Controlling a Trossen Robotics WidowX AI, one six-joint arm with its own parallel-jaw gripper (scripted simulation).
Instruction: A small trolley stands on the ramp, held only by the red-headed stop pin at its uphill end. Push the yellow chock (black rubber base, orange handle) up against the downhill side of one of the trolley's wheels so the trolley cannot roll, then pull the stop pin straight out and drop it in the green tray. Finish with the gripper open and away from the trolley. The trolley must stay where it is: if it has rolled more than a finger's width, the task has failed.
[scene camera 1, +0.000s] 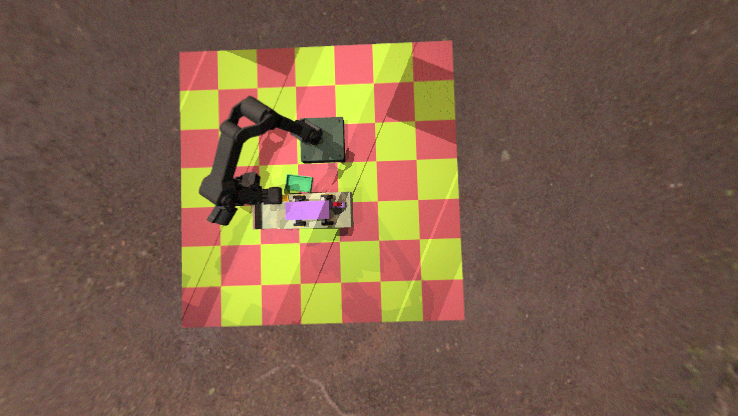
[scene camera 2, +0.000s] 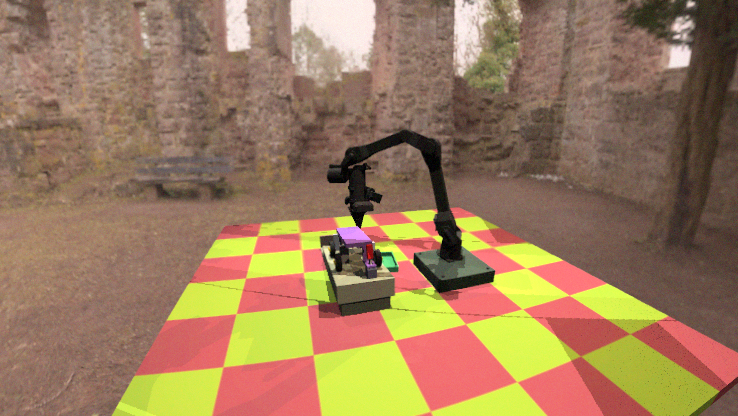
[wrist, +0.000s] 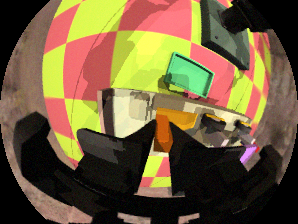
My gripper (scene camera 2: 358, 227) holds a yellow chock (wrist: 163, 139). I also see a trolley (scene camera 2: 352, 237) and a green tray (wrist: 184, 73).
The trolley is seen too in scene camera 1 (scene camera 1: 296, 210) and in the wrist view (wrist: 214, 125). My gripper also shows in scene camera 1 (scene camera 1: 271, 198) and in the wrist view (wrist: 161, 124).
